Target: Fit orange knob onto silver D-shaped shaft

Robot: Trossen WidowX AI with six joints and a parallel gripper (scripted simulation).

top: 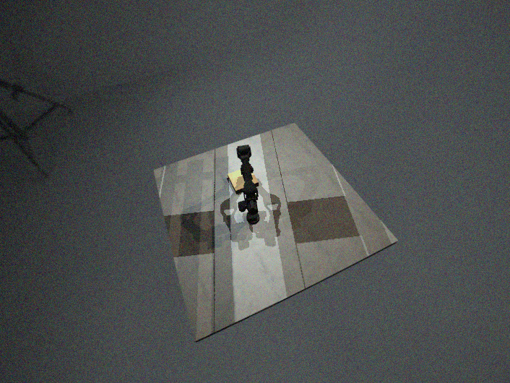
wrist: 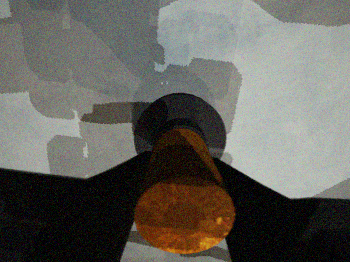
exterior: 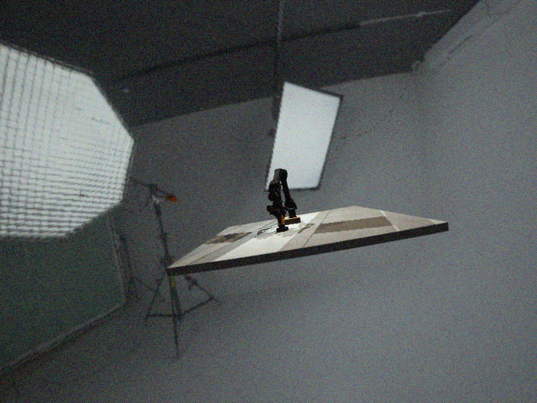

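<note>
Right now the orange knob is 3 cm above my gripper tip. The rest, counted from my gripper tip: dark round pedestal: 2 cm below.
</note>
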